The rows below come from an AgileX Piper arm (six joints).
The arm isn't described. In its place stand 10 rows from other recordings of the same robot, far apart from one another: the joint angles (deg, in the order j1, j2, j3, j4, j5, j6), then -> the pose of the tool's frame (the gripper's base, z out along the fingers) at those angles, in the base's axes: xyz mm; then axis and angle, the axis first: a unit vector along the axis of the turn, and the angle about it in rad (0 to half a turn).
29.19 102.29 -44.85 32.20 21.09 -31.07 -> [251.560, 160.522, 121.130, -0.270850, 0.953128, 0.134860, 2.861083]
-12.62 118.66 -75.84 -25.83 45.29 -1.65 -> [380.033, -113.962, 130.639, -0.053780, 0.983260, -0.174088, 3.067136]
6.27 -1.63 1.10 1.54 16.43 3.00 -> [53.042, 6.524, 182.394, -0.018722, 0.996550, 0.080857, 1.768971]
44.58 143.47 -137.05 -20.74 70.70 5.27 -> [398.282, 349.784, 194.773, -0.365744, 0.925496, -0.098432, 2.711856]
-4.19 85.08 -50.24 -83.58 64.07 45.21 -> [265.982, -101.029, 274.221, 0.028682, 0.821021, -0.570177, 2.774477]
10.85 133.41 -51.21 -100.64 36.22 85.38 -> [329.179, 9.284, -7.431, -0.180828, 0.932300, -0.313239, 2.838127]
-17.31 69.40 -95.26 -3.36 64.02 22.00 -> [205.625, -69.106, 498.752, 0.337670, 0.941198, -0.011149, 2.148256]
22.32 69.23 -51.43 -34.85 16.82 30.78 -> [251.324, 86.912, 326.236, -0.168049, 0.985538, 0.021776, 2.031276]
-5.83 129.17 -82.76 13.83 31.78 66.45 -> [437.032, -33.107, 82.095, 0.655899, 0.741600, 0.140804, 2.969301]
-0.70 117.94 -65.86 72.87 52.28 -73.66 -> [376.473, 64.194, 130.515, -0.158336, 0.903521, 0.398219, 2.712890]
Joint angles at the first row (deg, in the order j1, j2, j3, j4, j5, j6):
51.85 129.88 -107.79 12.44 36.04 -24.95
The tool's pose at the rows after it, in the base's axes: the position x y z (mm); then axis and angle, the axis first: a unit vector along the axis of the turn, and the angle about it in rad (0 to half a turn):
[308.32, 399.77, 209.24, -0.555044, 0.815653, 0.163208, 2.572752]
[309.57, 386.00, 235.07, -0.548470, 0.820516, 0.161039, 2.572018]
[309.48, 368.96, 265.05, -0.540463, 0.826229, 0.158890, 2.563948]
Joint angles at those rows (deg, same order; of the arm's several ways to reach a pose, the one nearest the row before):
51.01 127.48 -107.82 11.95 39.12 -24.29
49.86 124.16 -107.86 11.41 42.54 -23.56
48.55 120.26 -107.88 10.81 46.14 -22.77

